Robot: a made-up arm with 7 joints. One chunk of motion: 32 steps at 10 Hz.
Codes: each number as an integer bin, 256 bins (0 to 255) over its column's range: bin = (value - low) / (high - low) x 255, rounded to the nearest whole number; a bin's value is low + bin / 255 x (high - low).
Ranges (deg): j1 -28..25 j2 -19..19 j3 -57..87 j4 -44..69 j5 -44..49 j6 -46..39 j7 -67..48
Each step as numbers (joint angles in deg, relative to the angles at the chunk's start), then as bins.
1 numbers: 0.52 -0.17 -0.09 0.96 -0.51 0.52 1.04
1 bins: 137 126 101 101 119 140 151
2 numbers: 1.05 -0.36 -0.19 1.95 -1.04 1.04 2.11
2 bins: 140 125 101 104 118 141 153
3 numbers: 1.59 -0.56 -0.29 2.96 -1.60 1.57 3.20
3 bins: 142 124 100 106 116 143 156
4 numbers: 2.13 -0.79 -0.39 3.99 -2.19 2.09 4.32
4 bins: 145 122 100 108 115 144 158
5 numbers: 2.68 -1.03 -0.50 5.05 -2.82 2.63 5.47
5 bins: 148 121 100 111 113 146 161
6 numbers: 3.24 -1.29 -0.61 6.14 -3.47 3.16 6.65
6 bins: 150 119 100 113 111 147 163
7 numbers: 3.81 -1.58 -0.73 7.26 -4.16 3.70 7.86
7 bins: 153 117 100 116 109 149 166
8 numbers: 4.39 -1.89 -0.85 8.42 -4.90 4.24 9.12
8 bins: 156 115 99 118 107 151 169
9 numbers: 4.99 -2.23 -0.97 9.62 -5.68 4.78 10.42
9 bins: 159 113 99 121 105 152 172
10 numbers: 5.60 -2.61 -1.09 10.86 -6.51 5.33 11.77
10 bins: 162 110 99 124 103 154 175
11 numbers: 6.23 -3.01 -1.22 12.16 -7.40 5.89 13.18
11 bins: 165 107 99 127 100 156 178
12 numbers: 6.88 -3.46 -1.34 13.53 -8.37 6.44 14.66
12 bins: 168 104 99 130 98 157 181
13 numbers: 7.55 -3.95 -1.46 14.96 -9.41 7.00 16.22
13 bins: 171 101 98 133 95 159 185
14 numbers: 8.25 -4.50 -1.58 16.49 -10.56 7.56 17.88
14 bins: 174 97 98 137 92 161 188
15 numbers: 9.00 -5.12 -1.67 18.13 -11.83 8.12 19.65
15 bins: 178 93 98 140 88 162 192
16 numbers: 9.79 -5.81 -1.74 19.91 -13.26 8.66 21.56
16 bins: 182 89 98 144 84 164 196
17 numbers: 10.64 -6.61 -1.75 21.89 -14.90 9.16 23.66
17 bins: 186 83 98 149 80 165 201
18 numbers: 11.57 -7.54 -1.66 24.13 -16.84 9.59 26.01
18 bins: 190 77 98 154 74 167 206
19 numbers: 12.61 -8.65 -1.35 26.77 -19.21 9.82 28.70
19 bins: 195 69 99 160 68 167 212
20 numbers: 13.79 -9.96 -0.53 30.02 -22.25 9.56 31.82
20 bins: 201 61 100 167 60 167 219
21 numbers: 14.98 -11.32 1.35 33.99 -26.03 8.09 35.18
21 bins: 207 52 103 176 49 162 227
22 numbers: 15.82 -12.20 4.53 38.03 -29.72 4.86 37.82
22 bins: 211 46 109 185 39 153 232
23 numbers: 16.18 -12.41 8.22 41.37 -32.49 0.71 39.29
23 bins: 213 44 115 193 32 140 236
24 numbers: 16.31 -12.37 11.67 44.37 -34.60 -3.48 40.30
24 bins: 213 44 122 199 26 128 238
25 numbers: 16.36 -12.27 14.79 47.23 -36.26 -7.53 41.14
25 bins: 213 45 127 206 21 115 240
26 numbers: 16.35 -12.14 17.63 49.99 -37.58 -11.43 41.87
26 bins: 213 46 132 212 18 104 241
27 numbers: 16.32 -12.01 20.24 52.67 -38.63 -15.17 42.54
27 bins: 213 47 137 218 15 92 243
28 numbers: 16.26 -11.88 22.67 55.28 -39.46 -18.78 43.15
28 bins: 213 48 141 224 12 82 244
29 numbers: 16.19 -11.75 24.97 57.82 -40.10 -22.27 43.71
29 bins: 213 49 145 230 11 71 245
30 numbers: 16.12 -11.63 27.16 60.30 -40.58 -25.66 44.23
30 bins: 212 49 149 235 9 61 247
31 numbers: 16.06 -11.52 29.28 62.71 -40.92 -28.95 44.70
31 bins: 212 50 153 241 8 51 248
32 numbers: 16.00 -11.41 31.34 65.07 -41.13 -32.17 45.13
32 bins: 212 51 156 246 8 41 249
